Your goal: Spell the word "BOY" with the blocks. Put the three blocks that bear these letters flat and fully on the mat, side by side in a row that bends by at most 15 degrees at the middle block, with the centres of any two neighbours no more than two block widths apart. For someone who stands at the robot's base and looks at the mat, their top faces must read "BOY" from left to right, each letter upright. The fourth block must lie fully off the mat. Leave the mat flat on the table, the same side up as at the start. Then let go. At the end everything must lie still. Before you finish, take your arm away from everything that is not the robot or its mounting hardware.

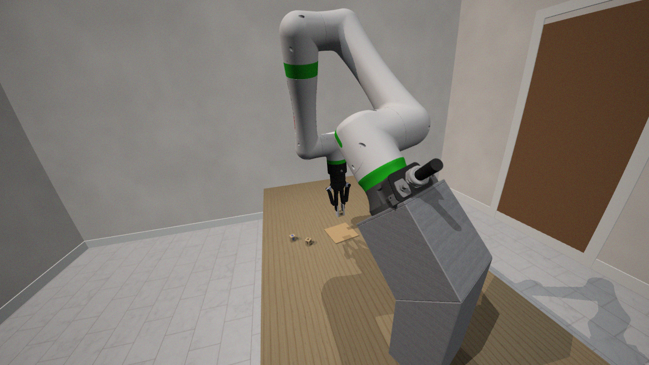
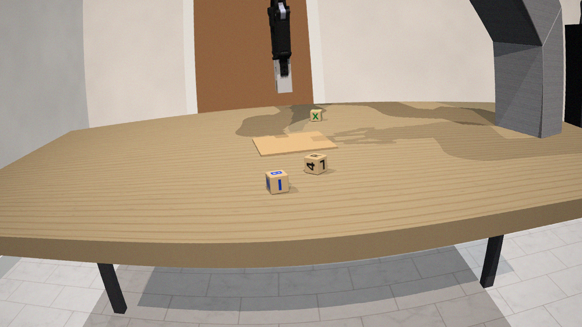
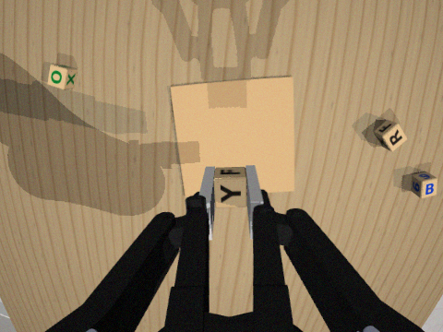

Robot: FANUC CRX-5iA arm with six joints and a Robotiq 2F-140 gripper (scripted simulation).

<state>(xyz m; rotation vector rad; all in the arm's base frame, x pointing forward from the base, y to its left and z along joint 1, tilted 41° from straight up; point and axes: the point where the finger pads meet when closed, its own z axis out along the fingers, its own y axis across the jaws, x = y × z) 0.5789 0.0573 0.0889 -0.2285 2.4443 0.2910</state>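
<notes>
My gripper is now 140 mm above the tan mat and 10 mm past it. Also, from my hand: block: 260 mm to the left, 120 mm below, 30 mm behind.
</notes>
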